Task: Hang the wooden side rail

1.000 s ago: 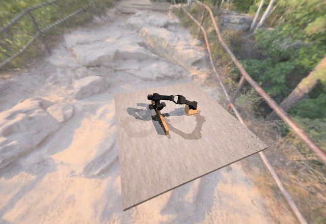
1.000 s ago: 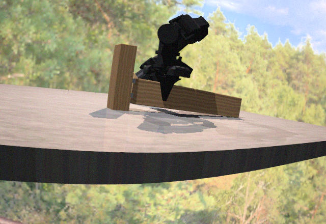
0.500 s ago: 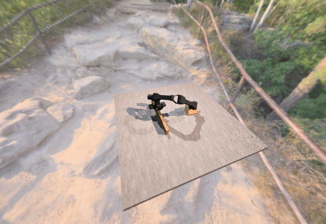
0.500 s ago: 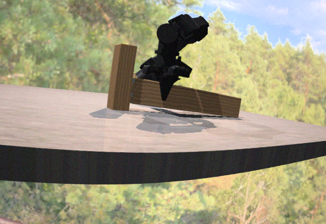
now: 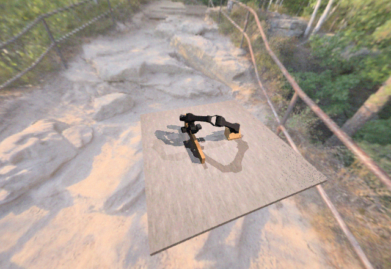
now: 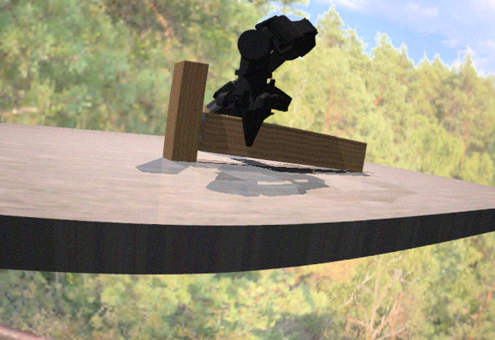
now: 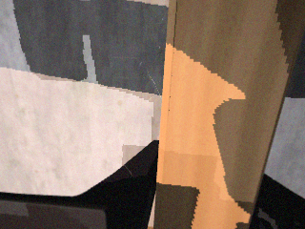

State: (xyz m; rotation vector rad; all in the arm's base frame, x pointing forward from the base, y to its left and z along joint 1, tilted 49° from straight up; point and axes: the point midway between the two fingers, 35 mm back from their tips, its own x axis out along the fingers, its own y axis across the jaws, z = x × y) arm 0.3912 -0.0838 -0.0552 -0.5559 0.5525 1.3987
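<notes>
Right now the headboard post is 13 cm to the right of my gripper tip and 4 cm above it.
</notes>
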